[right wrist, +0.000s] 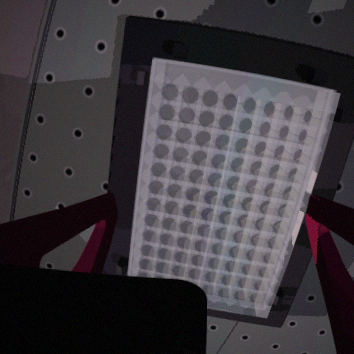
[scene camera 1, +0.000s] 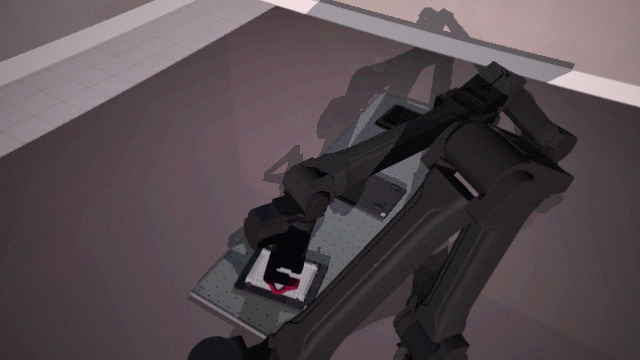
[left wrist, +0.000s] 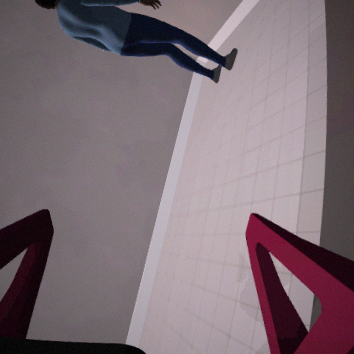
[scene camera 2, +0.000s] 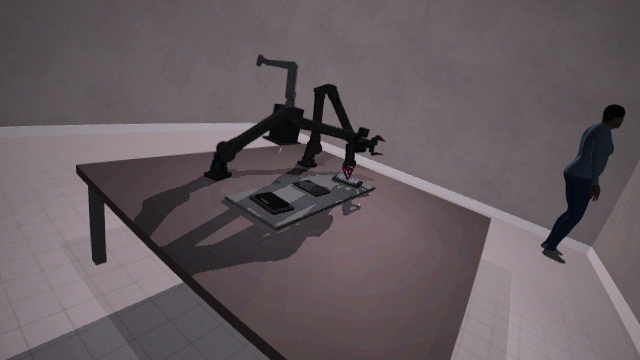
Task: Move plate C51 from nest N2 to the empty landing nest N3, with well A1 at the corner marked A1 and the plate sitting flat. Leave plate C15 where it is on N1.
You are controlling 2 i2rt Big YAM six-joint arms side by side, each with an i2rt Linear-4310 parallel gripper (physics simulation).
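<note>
A white many-welled plate (scene camera 1: 310, 278) (scene camera 2: 354, 183) (right wrist: 220, 150) sits in a dark nest (right wrist: 132, 100) at the near end of the board in scene camera 1. Its label cannot be read. The middle nest (scene camera 1: 380, 195) (scene camera 2: 311, 188) looks flat, with a small pale mark at one corner. A black block-like shape (scene camera 1: 397, 116) (scene camera 2: 272, 201) lies at the board's other end; whether it is a plate in its nest cannot be told. My right gripper (scene camera 1: 283, 286) (scene camera 2: 348, 172) (right wrist: 208, 205) is open, its fingers spread across the white plate's sides. My left gripper (scene camera 2: 381, 145) (left wrist: 150, 222) is open and empty, raised clear of the board.
The grey perforated board (scene camera 1: 345, 225) (scene camera 2: 325, 200) (right wrist: 75, 100) lies on the brown table (scene camera 1: 175, 175) (scene camera 2: 400, 260). In scene camera 1, arm links cross above the board and hide part of it. A person (scene camera 2: 590, 145) (left wrist: 95, 25) stands beyond the table.
</note>
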